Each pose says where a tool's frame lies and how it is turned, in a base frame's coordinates. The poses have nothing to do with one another.
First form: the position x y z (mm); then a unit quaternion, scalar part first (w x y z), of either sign.
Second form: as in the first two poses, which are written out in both.
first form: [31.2 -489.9 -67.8 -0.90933 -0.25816 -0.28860 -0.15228]
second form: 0.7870 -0.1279 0.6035 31.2; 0.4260 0.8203 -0.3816 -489.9; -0.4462 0.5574 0.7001 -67.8; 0 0 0 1
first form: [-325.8 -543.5 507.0 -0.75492 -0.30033 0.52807 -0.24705]
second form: 0.3202 -0.6902 -0.6489 -325.8; 0.0558 0.6975 -0.7144 -543.5; 0.9457 0.1925 0.2619 507.0; 0 0 0 1
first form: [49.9 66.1 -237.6 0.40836 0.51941 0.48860 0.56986]
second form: -0.1269 0.0422 0.9910 49.9; 0.9730 -0.1890 0.1327 66.1; 0.1929 0.9811 -0.0170 -237.6; 0 0 0 1
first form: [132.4 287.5 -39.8 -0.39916 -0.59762 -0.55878 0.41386]
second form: 0.0330 0.9983 -0.0486 132.4; 0.3375 -0.0569 -0.9396 287.5; -0.9408 0.0146 -0.3388 -39.8; 0 0 0 1
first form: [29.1 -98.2 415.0 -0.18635 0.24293 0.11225 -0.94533]
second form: -0.8125 -0.2978 -0.5011 29.1; 0.4069 -0.9053 -0.1217 -98.2; -0.4175 -0.3028 0.8568 415.0; 0 0 0 1
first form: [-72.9 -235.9 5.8 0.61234 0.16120 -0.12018 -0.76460]
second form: -0.1981 0.8976 -0.3937 -72.9; -0.9751 -0.2212 -0.0136 -235.9; -0.0993 0.3812 0.9191 5.8; 0 0 0 1
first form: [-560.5 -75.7 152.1 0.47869 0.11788 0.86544 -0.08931]
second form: -0.5139 0.2895 0.8075 -560.5; 0.1185 0.9563 -0.2674 -75.7; -0.8496 -0.0417 -0.5258 152.1; 0 0 0 1
